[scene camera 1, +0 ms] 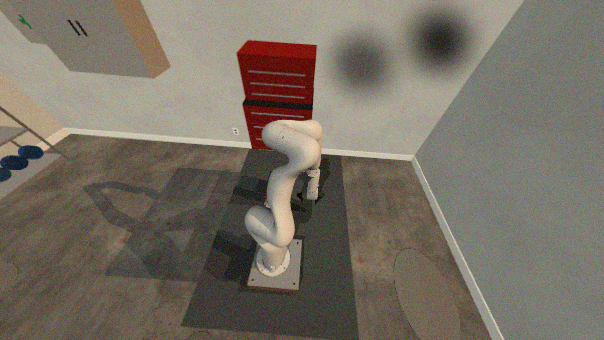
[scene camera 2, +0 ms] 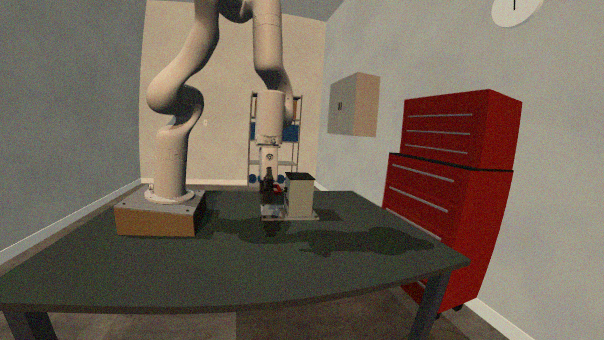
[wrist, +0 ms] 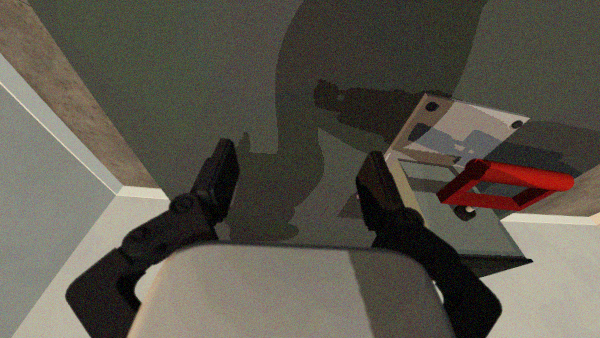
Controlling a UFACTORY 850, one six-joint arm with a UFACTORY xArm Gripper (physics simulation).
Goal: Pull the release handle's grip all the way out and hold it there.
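The release handle's red grip is a rectangular loop close to the face of a pale housing with a dark top. A short dark stem shows between grip and housing in scene camera 2. The housing stands on a light base plate. My gripper is open, with nothing between its fingers. In the wrist view the grip is right of both fingers, outside the gap. In scene camera 2 the dark fingers overlap the grip's left part; the arm hides much in scene camera 1.
The housing and plate stand on a dark table. The arm's base block stands at the left in scene camera 2. A red tool cabinet stands by the wall beyond the table.
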